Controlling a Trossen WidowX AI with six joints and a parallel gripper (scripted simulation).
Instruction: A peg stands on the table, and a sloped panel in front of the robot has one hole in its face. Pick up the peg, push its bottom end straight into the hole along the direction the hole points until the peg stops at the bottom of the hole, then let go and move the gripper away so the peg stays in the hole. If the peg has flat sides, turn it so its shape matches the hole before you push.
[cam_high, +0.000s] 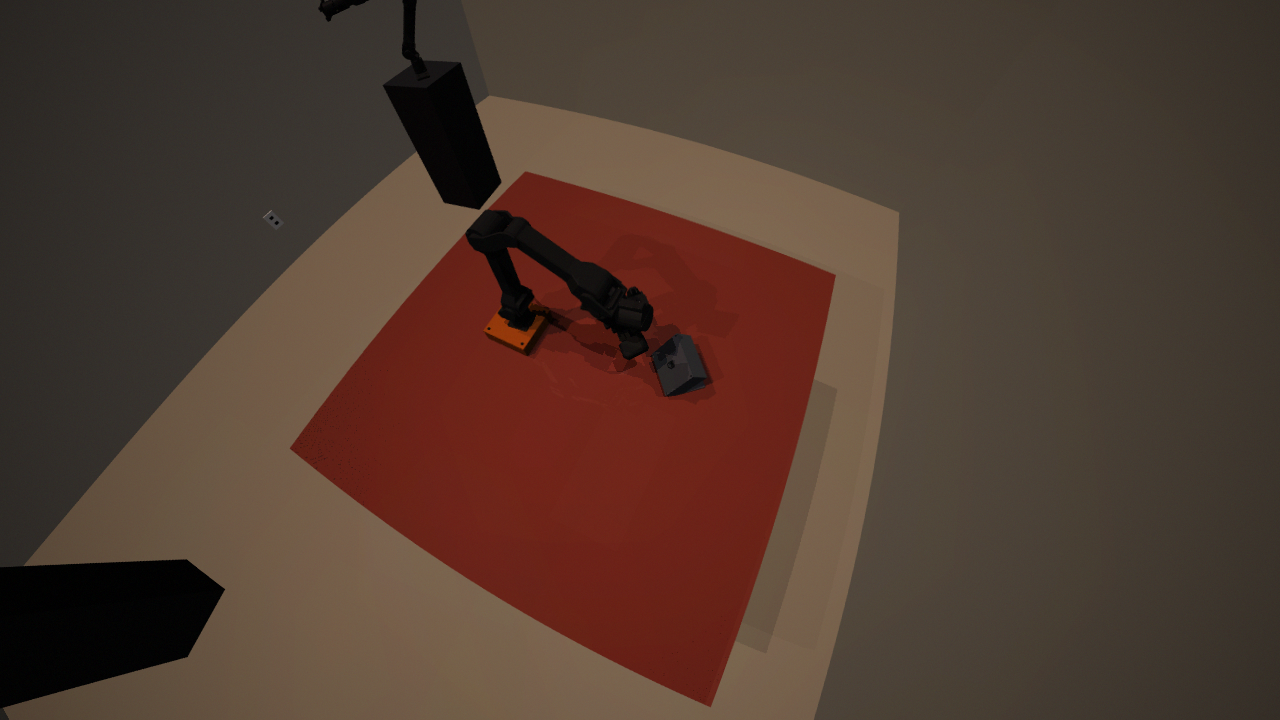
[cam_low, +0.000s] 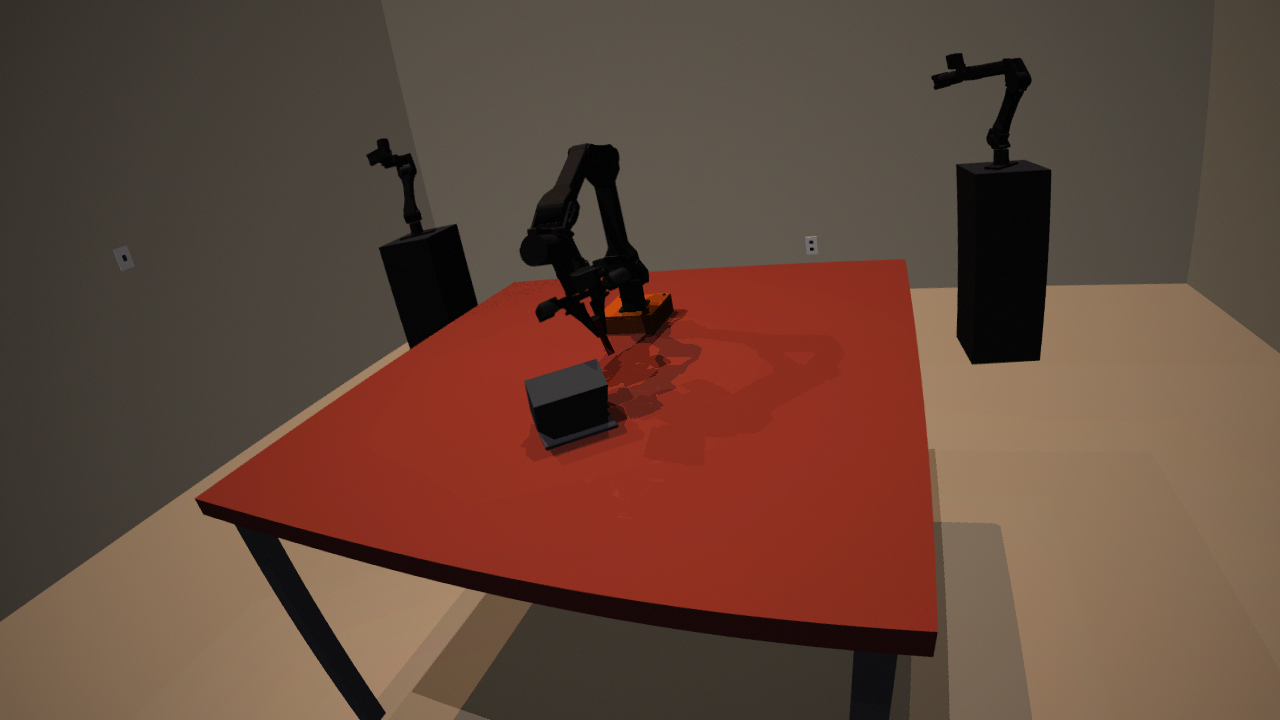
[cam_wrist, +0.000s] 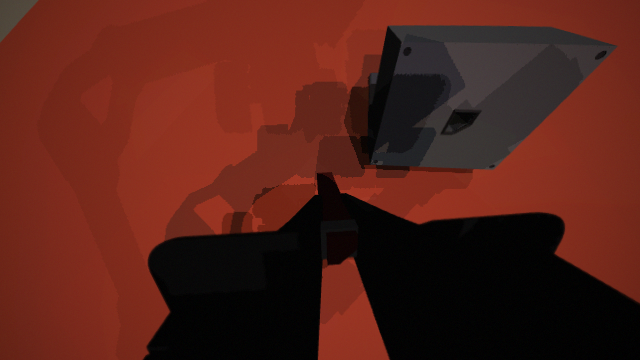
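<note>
Right now my gripper tip is 14 cm short of the grey sloped panel, 6 cm above it and 4 cm to the left of it. Round my gripper tip: square peg 2 cm above, 1 cm to the right, 1 cm behind.
</note>
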